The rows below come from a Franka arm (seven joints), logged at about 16 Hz.
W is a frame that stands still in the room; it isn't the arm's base.
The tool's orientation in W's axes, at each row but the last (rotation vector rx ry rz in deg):
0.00, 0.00, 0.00
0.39, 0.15, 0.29
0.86, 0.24, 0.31
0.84, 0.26, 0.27
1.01, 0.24, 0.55
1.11, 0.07, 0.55
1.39, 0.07, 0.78
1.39, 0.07, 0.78
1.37, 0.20, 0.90
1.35, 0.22, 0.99
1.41, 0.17, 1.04
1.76, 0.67, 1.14
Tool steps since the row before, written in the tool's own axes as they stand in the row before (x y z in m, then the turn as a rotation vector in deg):
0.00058, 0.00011, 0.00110, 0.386, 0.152, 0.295
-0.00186, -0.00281, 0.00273, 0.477, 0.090, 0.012
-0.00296, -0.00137, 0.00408, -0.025, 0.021, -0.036
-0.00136, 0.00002, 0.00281, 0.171, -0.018, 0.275
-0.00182, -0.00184, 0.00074, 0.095, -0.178, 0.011
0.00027, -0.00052, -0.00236, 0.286, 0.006, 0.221
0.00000, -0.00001, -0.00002, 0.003, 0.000, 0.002
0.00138, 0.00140, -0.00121, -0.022, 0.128, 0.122
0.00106, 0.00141, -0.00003, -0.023, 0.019, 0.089
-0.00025, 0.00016, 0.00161, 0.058, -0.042, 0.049
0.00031, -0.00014, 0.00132, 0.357, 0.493, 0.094
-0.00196, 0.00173, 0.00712, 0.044, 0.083, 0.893
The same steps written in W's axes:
0.00058, 0.00011, 0.00110, 0.386, 0.152, 0.295
-0.00184, -0.00284, 0.00272, 0.477, 0.092, 0.011
-0.00294, -0.00145, 0.00407, -0.025, 0.021, -0.036
-0.00135, -0.00003, 0.00282, 0.172, -0.021, 0.274
-0.00180, -0.00187, 0.00071, 0.097, -0.177, 0.007
0.00027, -0.00047, -0.00237, 0.286, 0.004, 0.221
0.00000, -0.00001, -0.00002, 0.003, 0.000, 0.002
0.00136, 0.00145, -0.00118, -0.024, 0.125, 0.125
0.00104, 0.00143, 0.00000, -0.023, 0.017, 0.090
-0.00025, 0.00012, 0.00161, 0.059, -0.042, 0.048
0.00032, -0.00017, 0.00132, 0.348, 0.497, 0.105
-0.00191, 0.00147, 0.00719, 0.053, 0.057, 0.895

